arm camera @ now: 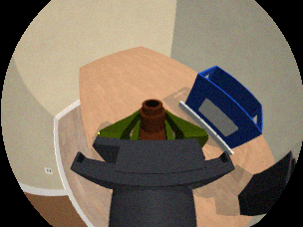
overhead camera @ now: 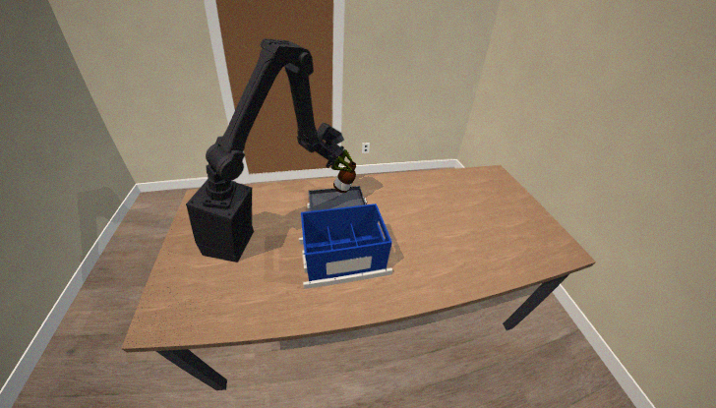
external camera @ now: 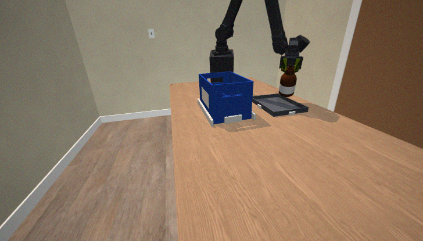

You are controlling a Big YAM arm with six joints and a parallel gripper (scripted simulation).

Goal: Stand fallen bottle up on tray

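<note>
My gripper is now 20 mm past the brown bottle, 10 mm to the right of it and 50 mm above it. Round my hand: dark grey tray 60 mm behind, 10 mm to the right, 180 mm below; then blue crate 60 mm behind, 310 mm to the right, 110 mm below.
</note>
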